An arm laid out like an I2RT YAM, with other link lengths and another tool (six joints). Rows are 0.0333 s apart.
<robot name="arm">
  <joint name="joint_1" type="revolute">
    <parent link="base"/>
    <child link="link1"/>
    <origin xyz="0 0 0.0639" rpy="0 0 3.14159"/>
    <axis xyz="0 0 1"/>
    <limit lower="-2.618" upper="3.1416"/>
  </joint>
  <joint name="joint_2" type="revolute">
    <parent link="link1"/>
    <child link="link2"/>
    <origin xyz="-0.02 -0.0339 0.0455" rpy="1.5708 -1.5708 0"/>
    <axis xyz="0 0 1"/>
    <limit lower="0" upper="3.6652"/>
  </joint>
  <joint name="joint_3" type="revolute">
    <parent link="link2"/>
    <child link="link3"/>
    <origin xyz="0 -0.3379 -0.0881" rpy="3.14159 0 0"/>
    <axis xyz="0 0 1"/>
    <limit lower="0" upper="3.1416"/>
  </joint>
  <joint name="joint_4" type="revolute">
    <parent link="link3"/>
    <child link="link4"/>
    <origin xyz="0.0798 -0.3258 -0.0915" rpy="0 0 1.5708"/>
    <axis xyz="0 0 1"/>
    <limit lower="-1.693" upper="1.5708"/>
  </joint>
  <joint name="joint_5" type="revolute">
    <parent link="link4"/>
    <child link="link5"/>
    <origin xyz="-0.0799 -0.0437 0.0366" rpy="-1.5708 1.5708 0"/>
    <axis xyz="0 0 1"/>
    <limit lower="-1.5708" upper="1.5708"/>
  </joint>
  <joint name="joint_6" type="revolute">
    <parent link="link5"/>
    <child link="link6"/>
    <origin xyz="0 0.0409 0.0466" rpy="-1.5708 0 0"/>
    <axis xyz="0 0 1"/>
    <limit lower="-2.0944" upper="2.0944"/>
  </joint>
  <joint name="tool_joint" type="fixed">
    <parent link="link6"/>
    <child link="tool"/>
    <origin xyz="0.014 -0.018 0.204" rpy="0 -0.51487 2.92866"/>
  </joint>
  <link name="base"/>
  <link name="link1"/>
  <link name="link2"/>
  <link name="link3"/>
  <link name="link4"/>
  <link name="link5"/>
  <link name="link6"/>
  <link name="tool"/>
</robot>
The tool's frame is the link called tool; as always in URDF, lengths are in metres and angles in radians.
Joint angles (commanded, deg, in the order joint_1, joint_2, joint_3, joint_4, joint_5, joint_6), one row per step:
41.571, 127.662, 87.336, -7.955, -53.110, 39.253
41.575, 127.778, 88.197, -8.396, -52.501, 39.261
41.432, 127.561, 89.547, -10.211, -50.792, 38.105
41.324, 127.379, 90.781, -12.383, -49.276, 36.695
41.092, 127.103, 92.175, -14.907, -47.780, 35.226
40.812, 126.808, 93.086, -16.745, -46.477, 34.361
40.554, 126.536, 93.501, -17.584, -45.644, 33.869
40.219, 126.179, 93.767, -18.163, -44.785, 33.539
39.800, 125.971, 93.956, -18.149, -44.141, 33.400
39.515, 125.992, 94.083, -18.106, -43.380, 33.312
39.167, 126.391, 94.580, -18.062, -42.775, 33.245
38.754, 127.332, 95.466, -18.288, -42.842, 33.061
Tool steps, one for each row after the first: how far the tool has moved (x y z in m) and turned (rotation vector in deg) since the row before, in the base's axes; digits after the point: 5 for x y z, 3 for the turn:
0.00447, 0.00218, 0.00256, -0.139, -0.521, -0.406
0.00867, 0.00000, 0.00357, -0.875, -1.654, -0.750
0.00619, -0.00131, 0.00197, -1.088, -1.391, -0.431
0.00705, -0.00267, 0.00358, -1.168, -1.351, -0.467
0.00646, -0.00341, 0.00245, -1.039, -0.904, -0.663
0.00506, -0.00269, 0.00207, -0.520, -0.714, -0.524
0.00600, -0.00325, 0.00252, -0.438, -0.738, -0.701
0.00728, -0.00277, 0.00231, -0.102, -0.749, -0.753
0.00607, -0.00219, -0.00101, -0.347, -0.560, -0.724
0.00754, -0.00147, -0.00197, -0.263, -0.459, -0.700
0.00654, -0.00089, -0.00426, -0.126, 0.099, -0.267

